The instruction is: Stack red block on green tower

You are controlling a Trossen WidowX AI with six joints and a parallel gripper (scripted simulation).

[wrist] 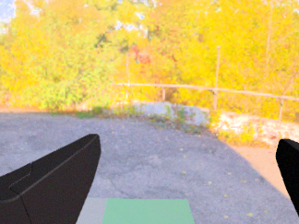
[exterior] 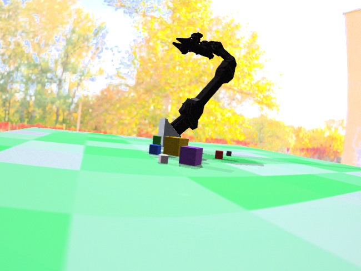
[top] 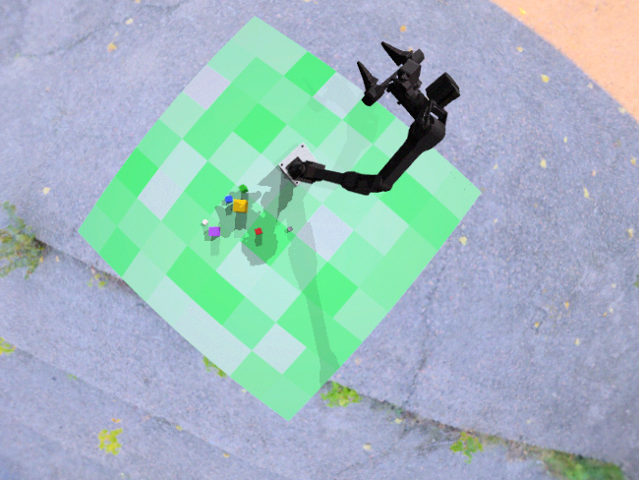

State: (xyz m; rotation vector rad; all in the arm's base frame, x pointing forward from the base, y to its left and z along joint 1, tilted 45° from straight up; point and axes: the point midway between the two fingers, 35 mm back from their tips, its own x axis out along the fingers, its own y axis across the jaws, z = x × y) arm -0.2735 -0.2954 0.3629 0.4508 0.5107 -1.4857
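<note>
My gripper tip is 55 cm short of the red block, 6 cm to the right of it and 52 cm above it. From my gripper tip the other things lie so: large yellow block: 54 cm ahead, 6 cm to the right, 50 cm below; green block: 48 cm ahead, 10 cm to the right, 50 cm below; tiny grey block: 46 cm ahead, 14 cm to the left, 52 cm below.
</note>
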